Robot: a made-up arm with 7 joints. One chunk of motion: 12 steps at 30 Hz.
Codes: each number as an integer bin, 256 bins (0 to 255) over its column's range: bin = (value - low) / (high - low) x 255, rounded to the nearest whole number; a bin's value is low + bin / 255 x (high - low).
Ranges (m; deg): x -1.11..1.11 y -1.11..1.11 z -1.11..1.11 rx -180..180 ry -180..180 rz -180..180
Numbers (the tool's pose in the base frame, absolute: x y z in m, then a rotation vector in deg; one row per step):
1: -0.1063 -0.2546 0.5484 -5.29 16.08 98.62
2: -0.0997 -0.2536 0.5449 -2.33 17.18 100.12
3: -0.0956 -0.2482 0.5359 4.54 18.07 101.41
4: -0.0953 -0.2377 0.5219 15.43 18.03 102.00
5: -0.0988 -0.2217 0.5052 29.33 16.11 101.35
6: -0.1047 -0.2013 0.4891 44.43 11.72 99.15
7: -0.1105 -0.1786 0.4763 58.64 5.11 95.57
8: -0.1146 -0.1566 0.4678 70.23 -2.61 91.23
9: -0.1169 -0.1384 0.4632 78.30 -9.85 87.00
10: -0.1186 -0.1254 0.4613 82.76 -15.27 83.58
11: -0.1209 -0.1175 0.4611 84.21 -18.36 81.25
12: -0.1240 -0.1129 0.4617 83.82 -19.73 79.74
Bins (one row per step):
1: 115 98 190 124 139 197
2: 116 98 190 126 140 198
3: 117 99 189 131 140 199
4: 117 100 187 138 140 200
5: 116 102 186 148 139 199
6: 115 104 184 159 136 198
7: 115 107 182 169 131 195
8: 114 110 181 177 126 192
9: 114 112 181 183 121 189
10: 114 113 180 186 117 187
11: 114 114 180 187 114 185
12: 113 115 181 187 114 184

